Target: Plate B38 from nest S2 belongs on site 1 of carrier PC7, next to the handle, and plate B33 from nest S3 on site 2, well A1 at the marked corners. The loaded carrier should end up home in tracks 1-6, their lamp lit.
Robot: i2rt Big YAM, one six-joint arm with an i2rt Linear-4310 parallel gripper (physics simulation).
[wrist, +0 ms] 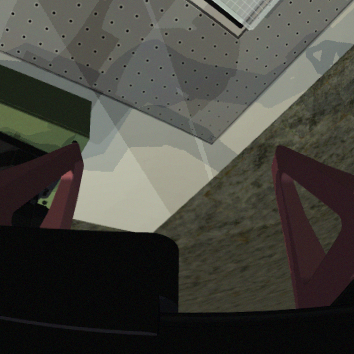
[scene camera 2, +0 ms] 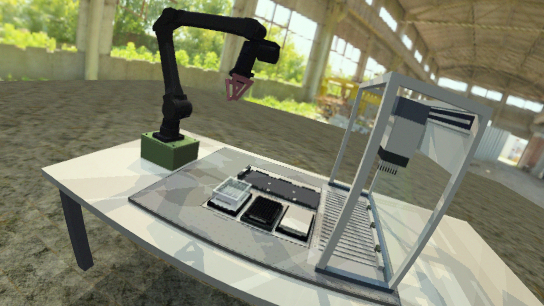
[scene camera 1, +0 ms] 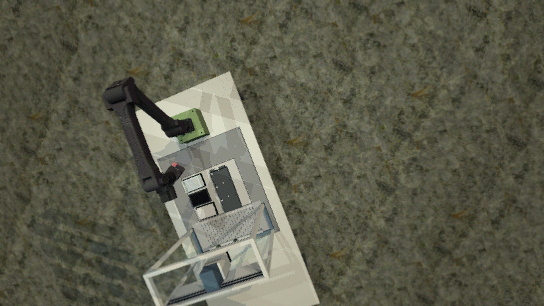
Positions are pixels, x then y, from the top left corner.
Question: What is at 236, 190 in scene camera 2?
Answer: A clear well plate.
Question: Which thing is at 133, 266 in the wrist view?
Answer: My gripper.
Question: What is my gripper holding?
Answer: Nothing.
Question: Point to a black carrier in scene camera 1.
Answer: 222, 180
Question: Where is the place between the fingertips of my gripper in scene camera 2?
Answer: At 231, 100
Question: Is my gripper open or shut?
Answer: Open.
